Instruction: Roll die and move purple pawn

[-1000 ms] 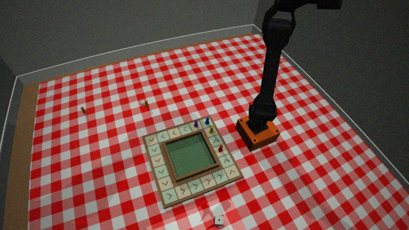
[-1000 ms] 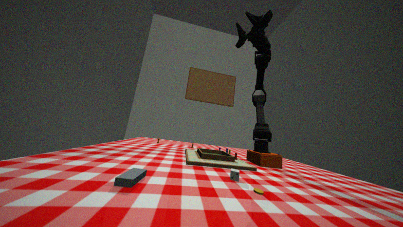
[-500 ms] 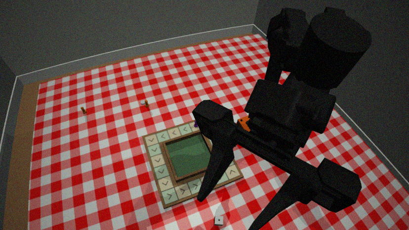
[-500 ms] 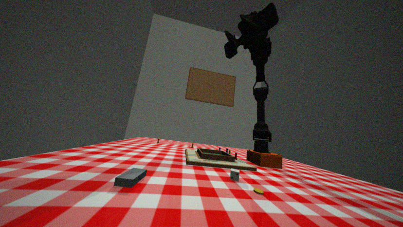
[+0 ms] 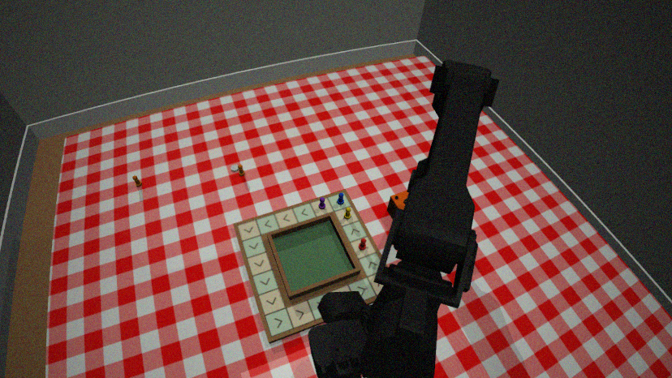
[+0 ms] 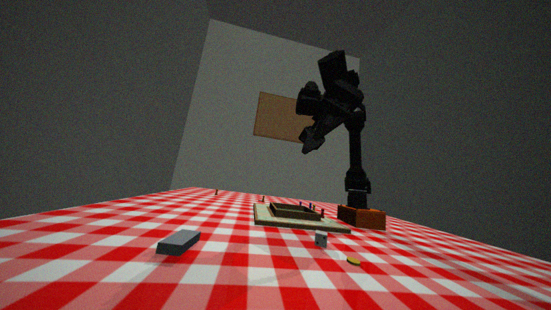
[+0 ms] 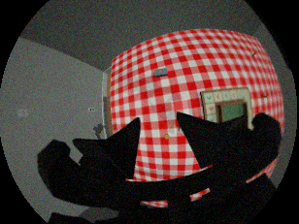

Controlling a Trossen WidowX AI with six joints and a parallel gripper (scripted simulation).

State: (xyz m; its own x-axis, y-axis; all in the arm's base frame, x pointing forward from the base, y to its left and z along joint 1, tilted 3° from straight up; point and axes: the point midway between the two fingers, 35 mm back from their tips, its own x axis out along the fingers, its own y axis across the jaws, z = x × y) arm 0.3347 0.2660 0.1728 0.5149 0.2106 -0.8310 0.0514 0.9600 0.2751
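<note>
My gripper tip is now 19 cm above the white die, 7 cm past it and 5 cm to the left of it. Also, from my gripper tip: green tray: 29 cm to the right, 19 cm below, 9 cm behind; yellow disc: 20 cm below, 10 cm behind, 2 cm to the left; grey block: 20 cm ahead, 19 cm below, 2 cm to the right.
</note>
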